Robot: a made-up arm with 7 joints. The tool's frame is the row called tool. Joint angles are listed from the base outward. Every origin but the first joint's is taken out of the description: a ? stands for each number. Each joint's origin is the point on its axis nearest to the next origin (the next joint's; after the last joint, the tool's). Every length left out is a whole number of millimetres.
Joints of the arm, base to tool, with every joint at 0 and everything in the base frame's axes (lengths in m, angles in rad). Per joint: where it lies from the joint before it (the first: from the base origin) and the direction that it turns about. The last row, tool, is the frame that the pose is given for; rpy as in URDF.
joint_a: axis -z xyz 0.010 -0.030 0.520
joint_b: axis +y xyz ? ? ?
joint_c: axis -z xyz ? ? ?
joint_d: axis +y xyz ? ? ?
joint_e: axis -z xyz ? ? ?
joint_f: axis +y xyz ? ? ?
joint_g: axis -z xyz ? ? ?
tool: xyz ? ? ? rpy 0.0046 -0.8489 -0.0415
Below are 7 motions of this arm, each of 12 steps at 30 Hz.
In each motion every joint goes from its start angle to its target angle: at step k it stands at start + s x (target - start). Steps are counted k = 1, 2, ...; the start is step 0. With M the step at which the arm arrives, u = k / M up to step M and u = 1 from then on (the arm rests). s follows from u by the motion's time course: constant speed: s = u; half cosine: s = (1 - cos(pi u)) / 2; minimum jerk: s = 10 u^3 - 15 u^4 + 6 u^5.
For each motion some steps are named. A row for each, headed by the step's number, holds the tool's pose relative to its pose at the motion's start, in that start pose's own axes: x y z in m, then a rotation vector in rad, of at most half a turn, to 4 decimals.
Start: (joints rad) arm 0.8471 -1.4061 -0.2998 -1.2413 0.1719 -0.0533 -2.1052
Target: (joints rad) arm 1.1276 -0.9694 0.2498 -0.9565 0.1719 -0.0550 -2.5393
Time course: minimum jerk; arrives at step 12
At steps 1, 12:
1: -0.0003 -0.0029 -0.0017 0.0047 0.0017 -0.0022
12: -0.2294 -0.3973 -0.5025 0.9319 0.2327 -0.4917

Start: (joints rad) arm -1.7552 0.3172 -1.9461 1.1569 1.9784 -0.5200 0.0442
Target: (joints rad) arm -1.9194 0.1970 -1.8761 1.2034 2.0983 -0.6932 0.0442
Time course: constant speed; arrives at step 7
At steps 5, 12:
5: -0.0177 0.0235 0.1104 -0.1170 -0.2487 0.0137
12: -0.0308 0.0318 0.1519 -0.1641 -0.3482 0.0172

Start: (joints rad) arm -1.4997 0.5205 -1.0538 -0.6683 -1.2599 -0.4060 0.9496
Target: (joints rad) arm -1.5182 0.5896 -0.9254 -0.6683 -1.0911 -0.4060 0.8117
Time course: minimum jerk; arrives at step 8
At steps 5, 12:
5: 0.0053 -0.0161 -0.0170 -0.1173 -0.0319 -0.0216
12: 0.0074 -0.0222 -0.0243 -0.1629 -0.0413 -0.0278

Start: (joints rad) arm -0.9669 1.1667 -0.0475 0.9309 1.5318 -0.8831 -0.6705
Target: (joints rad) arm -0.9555 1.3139 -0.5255 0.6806 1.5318 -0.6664 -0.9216
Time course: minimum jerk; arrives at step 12
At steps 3, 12:
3: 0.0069 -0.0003 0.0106 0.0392 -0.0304 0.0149
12: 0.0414 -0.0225 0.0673 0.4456 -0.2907 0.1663

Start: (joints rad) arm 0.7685 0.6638 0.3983 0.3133 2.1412 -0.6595 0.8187
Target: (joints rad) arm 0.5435 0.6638 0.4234 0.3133 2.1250 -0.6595 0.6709
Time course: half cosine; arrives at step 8
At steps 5, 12:
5: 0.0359 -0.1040 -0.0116 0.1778 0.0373 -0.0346
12: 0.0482 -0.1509 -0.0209 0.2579 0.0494 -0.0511

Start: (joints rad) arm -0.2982 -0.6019 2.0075 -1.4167 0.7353 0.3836 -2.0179
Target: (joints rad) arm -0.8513 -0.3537 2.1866 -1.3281 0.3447 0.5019 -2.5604
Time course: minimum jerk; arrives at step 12
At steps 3, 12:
3: 0.0049 -0.0242 -0.0217 0.1358 0.0086 0.0446
12: 0.0624 -0.1165 -0.2179 1.2832 -0.0735 0.4915

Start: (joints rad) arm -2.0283 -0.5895 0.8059 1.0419 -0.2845 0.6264 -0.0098
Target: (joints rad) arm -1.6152 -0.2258 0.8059 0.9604 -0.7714 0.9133 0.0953
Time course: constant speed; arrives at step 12
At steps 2, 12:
2: 0.0188 0.0286 -0.0002 -0.0014 0.0455 -0.0212
12: 0.1542 0.1039 0.0063 0.0312 0.2775 -0.0959

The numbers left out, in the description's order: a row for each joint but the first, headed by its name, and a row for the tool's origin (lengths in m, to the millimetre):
joint_b: 0.000 0.010 0.000
joint_c: -0.010 0.000 0.520
joint_d: 0.000 -0.010 0.000
joint_e: -0.020 0.000 0.350
joint_f: 0.020 -0.010 0.000
joint_g: 0.020 0.000 0.140
tool: -0.030 -0.020 0.000

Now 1 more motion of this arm.
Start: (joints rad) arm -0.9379 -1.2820 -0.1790 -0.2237 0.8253 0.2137 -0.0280
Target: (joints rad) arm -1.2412 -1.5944 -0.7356 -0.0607 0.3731 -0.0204 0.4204
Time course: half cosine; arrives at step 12
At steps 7, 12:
7: -0.0023 -0.2225 -0.0133 0.3959 -0.1230 0.1382
12: -0.0309 -0.3519 -0.0316 0.6420 -0.2336 0.1751

